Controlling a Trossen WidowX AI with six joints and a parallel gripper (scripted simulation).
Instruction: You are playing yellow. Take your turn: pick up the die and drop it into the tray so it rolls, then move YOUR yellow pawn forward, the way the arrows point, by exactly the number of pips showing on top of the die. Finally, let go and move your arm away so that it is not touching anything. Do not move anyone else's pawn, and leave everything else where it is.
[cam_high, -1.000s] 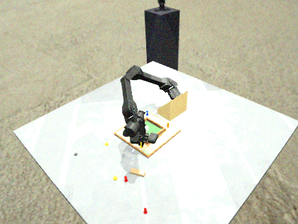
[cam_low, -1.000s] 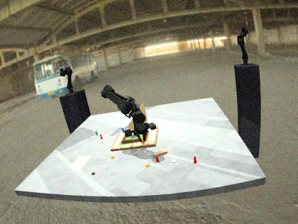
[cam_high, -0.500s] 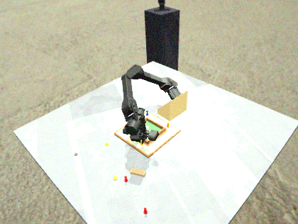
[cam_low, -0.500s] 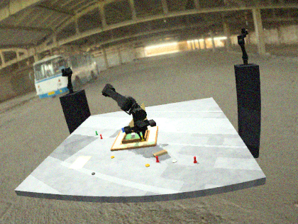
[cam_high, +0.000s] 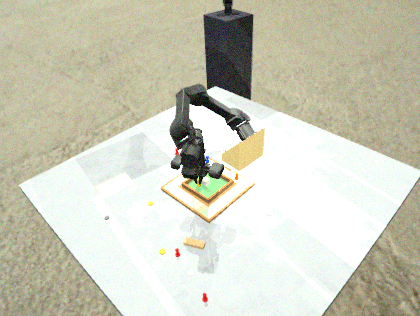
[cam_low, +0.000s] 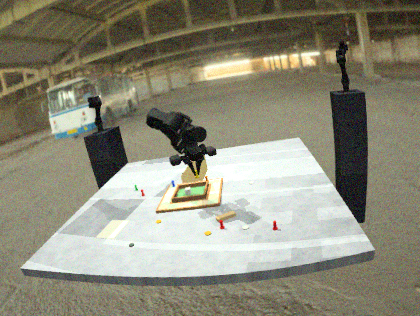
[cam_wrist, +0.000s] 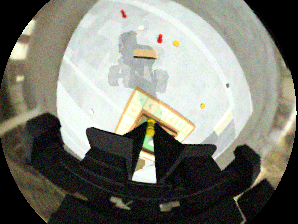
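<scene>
The white die is 100 mm behind my gripper tip, 100 mm to the right of it and 110 mm below it. The rest, counted from my gripper tip: green tray 100 mm behind, 80 mm to the right, 130 mm below; then yellow pawn 10 mm above; then small wooden block 120 mm ahead, 120 mm to the left, 130 mm below.
</scene>
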